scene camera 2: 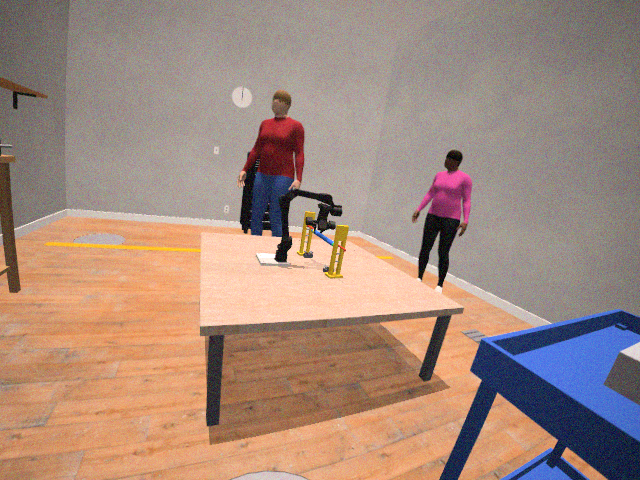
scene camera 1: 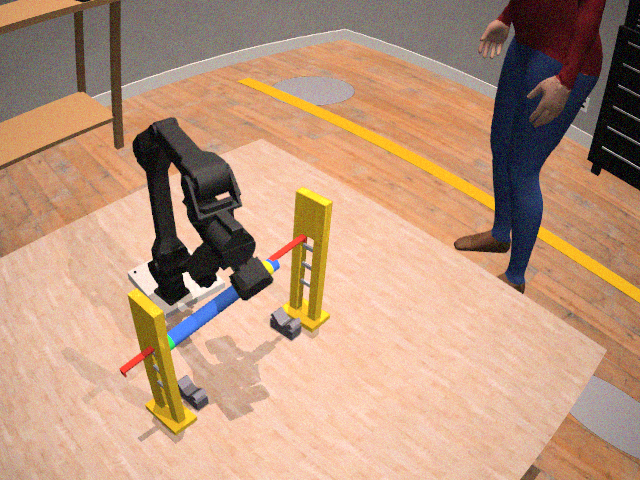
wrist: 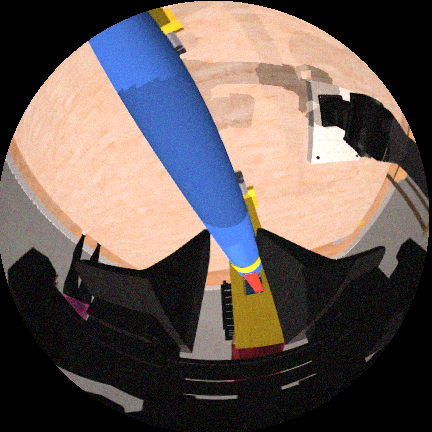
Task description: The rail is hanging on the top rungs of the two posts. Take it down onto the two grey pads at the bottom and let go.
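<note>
The rail has a thick blue body, a green and a yellow band and red ends. My gripper is shut on the blue part near the yellow band. One red end is high in the opening of the right post, above its grey rungs. The other passes through the left post and sticks out well beyond it. Contact with the top rungs is unclear. The grey pads lie low beside the posts' inner sides.
The arm's white base plate is behind the rail on the table. A person in red and one in pink stand beyond it. A blue cart is at right in the second scene view.
</note>
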